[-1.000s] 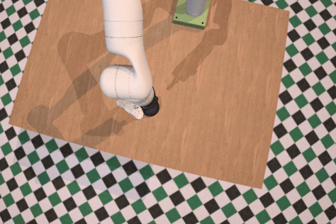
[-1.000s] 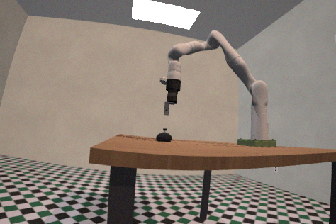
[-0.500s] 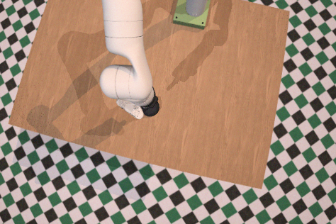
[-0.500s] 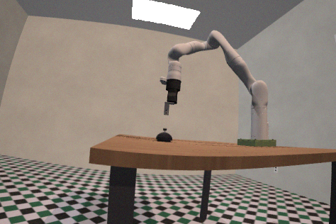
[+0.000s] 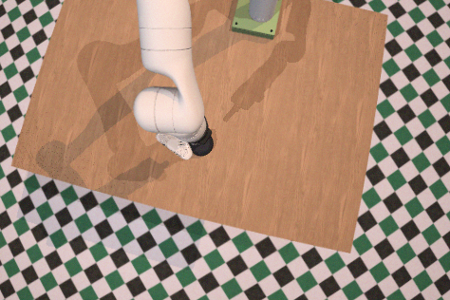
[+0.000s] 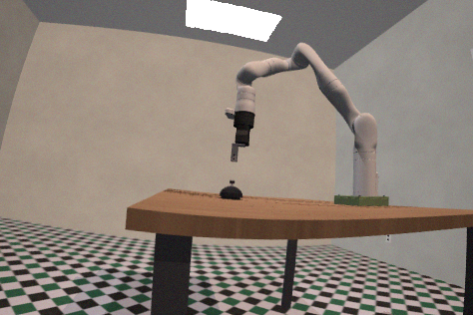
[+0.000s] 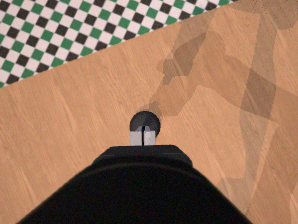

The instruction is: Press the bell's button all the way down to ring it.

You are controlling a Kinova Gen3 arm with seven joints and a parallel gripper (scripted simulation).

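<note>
My hand is 10 cm above the bell button. Also, from my hand: bell 11 cm below.
</note>
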